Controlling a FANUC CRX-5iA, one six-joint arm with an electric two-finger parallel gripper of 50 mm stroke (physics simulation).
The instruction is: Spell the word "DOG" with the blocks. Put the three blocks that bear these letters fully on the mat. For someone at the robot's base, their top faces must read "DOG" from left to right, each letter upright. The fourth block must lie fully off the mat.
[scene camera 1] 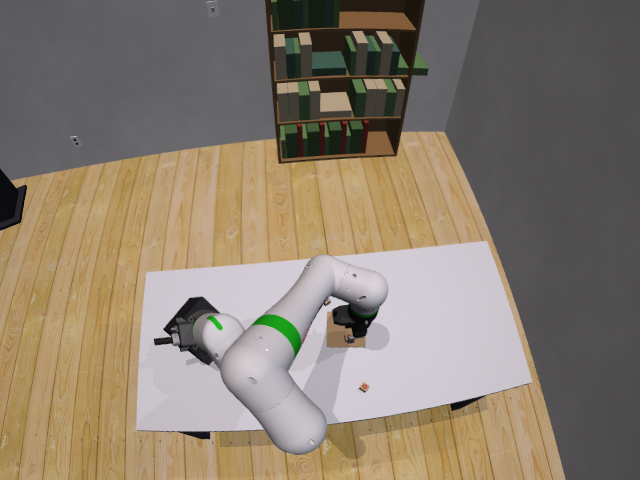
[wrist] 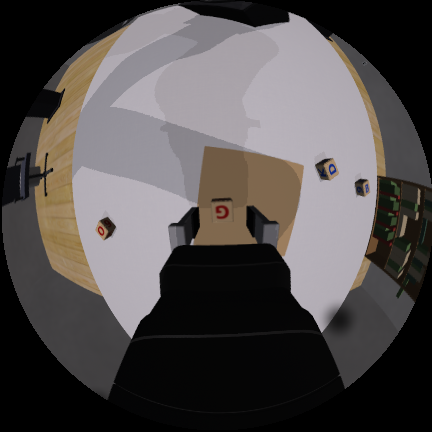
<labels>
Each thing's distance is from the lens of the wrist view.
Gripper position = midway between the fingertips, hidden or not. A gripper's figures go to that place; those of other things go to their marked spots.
gripper (wrist: 222, 215): 16 cm
brown mat (wrist: 272, 185): 21 cm
</labels>
